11 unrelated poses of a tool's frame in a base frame.
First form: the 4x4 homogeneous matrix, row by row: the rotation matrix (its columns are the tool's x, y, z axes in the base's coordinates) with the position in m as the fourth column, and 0 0 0 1 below. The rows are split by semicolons.
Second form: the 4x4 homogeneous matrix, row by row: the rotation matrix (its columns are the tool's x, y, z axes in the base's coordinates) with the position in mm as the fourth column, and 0 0 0 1 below. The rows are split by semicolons. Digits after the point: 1 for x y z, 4 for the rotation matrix.
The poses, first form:
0.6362, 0.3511, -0.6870, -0.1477; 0.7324, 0.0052, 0.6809, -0.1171; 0.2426, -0.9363, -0.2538, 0.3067; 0, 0, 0, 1
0.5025, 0.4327, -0.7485, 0.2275; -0.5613, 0.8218, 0.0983, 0.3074; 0.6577, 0.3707, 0.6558, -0.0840; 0, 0, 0, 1
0.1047, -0.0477, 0.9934, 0.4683; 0.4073, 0.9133, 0.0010, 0.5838; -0.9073, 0.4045, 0.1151, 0.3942; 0, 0, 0, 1
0.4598, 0.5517, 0.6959, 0.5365; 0.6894, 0.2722, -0.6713, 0.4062; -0.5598, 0.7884, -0.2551, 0.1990; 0, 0, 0, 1
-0.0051, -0.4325, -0.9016, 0.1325; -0.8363, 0.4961, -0.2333, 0.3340; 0.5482, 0.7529, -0.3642, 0.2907; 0, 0, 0, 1
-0.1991, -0.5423, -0.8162, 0.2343; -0.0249, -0.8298, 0.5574, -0.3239; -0.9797, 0.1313, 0.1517, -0.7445; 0, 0, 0, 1
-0.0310, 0.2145, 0.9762, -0.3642; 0.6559, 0.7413, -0.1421, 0.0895; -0.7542, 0.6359, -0.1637, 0.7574; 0, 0, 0, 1
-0.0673, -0.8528, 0.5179, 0.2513; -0.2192, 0.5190, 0.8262, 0.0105; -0.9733, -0.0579, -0.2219, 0.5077; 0, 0, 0, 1
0.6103, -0.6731, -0.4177, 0.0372; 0.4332, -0.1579, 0.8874, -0.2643; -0.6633, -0.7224, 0.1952, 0.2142; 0, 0, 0, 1
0.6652, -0.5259, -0.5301, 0.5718; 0.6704, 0.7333, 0.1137, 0.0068; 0.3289, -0.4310, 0.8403, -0.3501; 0, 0, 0, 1
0.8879, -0.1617, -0.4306, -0.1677; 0.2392, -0.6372, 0.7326, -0.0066; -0.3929, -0.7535, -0.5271, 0.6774; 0, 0, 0, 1
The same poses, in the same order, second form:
0.6362, 0.3511, -0.6870, -147.7; 0.7324, 0.0052, 0.6809, -117.1; 0.2426, -0.9363, -0.2538, 306.7; 0, 0, 0, 1
0.5025, 0.4327, -0.7485, 227.5; -0.5613, 0.8218, 0.0983, 307.4; 0.6577, 0.3707, 0.6558, -84.0; 0, 0, 0, 1
0.1047, -0.0477, 0.9934, 468.3; 0.4073, 0.9133, 0.0010, 583.8; -0.9073, 0.4045, 0.1151, 394.2; 0, 0, 0, 1
0.4598, 0.5517, 0.6959, 536.5; 0.6894, 0.2722, -0.6713, 406.2; -0.5598, 0.7884, -0.2551, 199.0; 0, 0, 0, 1
-0.0051, -0.4325, -0.9016, 132.5; -0.8363, 0.4961, -0.2333, 334.0; 0.5482, 0.7529, -0.3642, 290.7; 0, 0, 0, 1
-0.1991, -0.5423, -0.8162, 234.3; -0.0249, -0.8298, 0.5574, -323.9; -0.9797, 0.1313, 0.1517, -744.5; 0, 0, 0, 1
-0.0310, 0.2145, 0.9762, -364.2; 0.6559, 0.7413, -0.1421, 89.5; -0.7542, 0.6359, -0.1637, 757.4; 0, 0, 0, 1
-0.0673, -0.8528, 0.5179, 251.3; -0.2192, 0.5190, 0.8262, 10.5; -0.9733, -0.0579, -0.2219, 507.7; 0, 0, 0, 1
0.6103, -0.6731, -0.4177, 37.2; 0.4332, -0.1579, 0.8874, -264.3; -0.6633, -0.7224, 0.1952, 214.2; 0, 0, 0, 1
0.6652, -0.5259, -0.5301, 571.8; 0.6704, 0.7333, 0.1137, 6.8; 0.3289, -0.4310, 0.8403, -350.1; 0, 0, 0, 1
0.8879, -0.1617, -0.4306, -167.7; 0.2392, -0.6372, 0.7326, -6.6; -0.3929, -0.7535, -0.5271, 677.4; 0, 0, 0, 1

